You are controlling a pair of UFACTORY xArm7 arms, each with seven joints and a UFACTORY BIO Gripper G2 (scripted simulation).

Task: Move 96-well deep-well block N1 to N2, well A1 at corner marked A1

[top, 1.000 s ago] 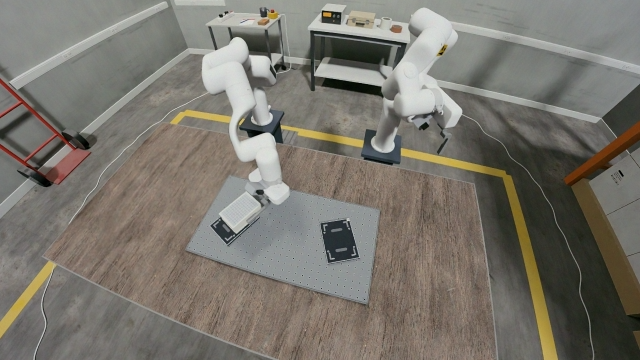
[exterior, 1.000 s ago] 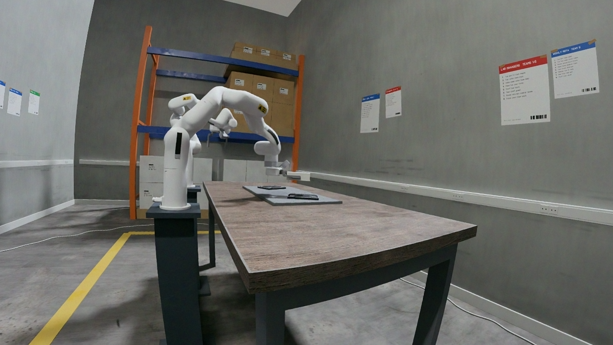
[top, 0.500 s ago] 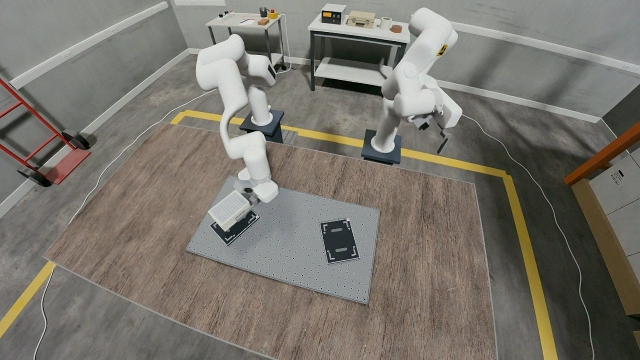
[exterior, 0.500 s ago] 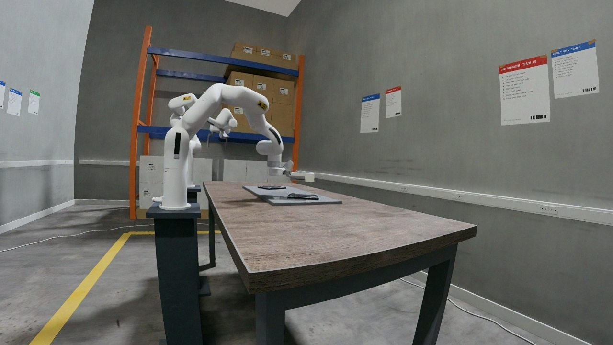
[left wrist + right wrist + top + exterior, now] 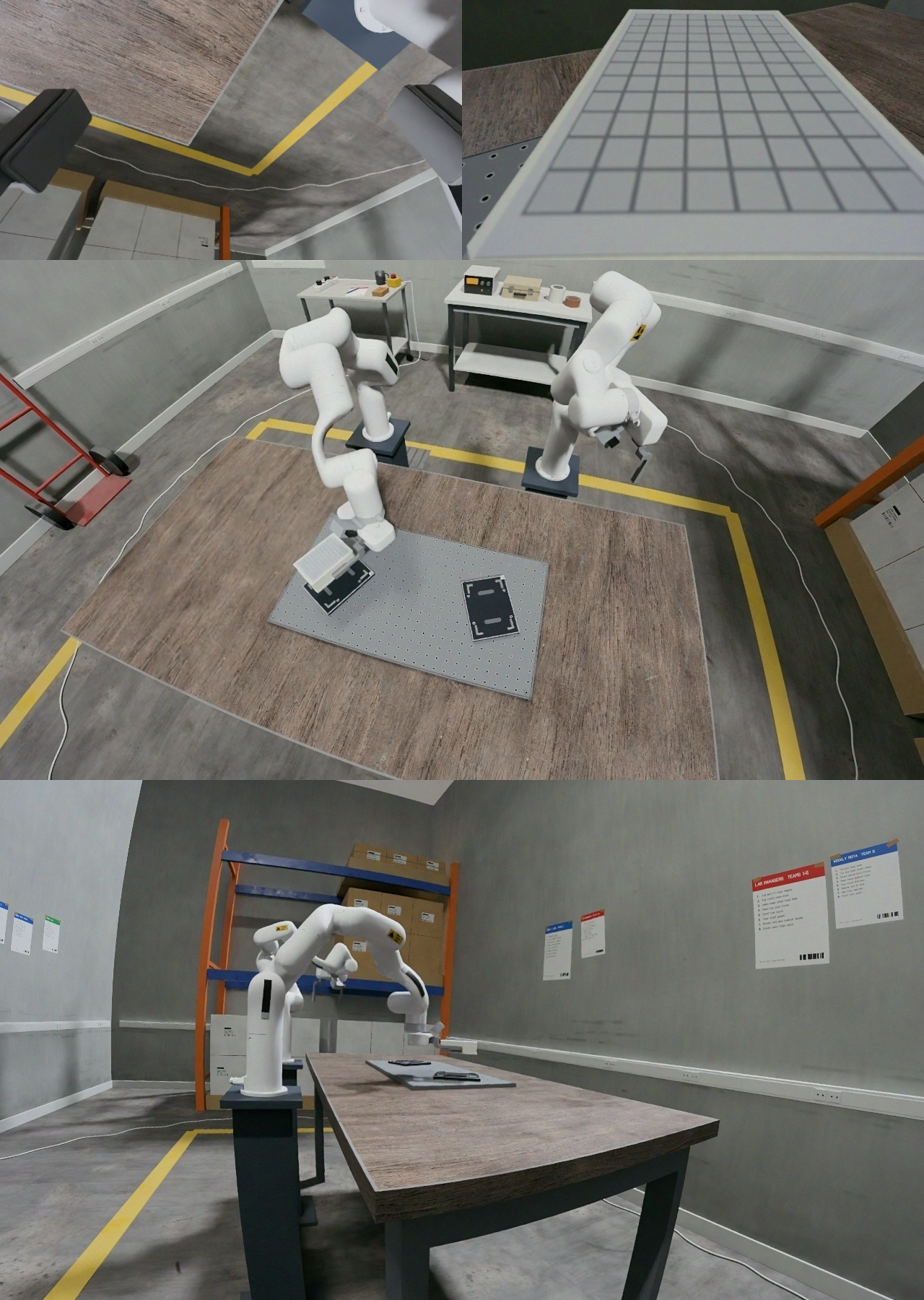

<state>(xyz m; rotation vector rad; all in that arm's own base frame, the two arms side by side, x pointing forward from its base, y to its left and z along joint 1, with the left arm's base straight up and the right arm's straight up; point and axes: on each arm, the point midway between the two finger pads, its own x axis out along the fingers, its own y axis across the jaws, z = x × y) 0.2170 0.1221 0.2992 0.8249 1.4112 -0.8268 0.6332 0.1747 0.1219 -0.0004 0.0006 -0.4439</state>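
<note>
The nest N2 lies 100 mm below my right hand and 10 mm ahead of it. From my right hand the other things lie so: white deep-well block: 10 mm ahead; white mark: 100 mm below, 80 mm to the left, 40 mm behind; nest N1: 410 mm to the left, 100 mm below, 40 mm behind.
</note>
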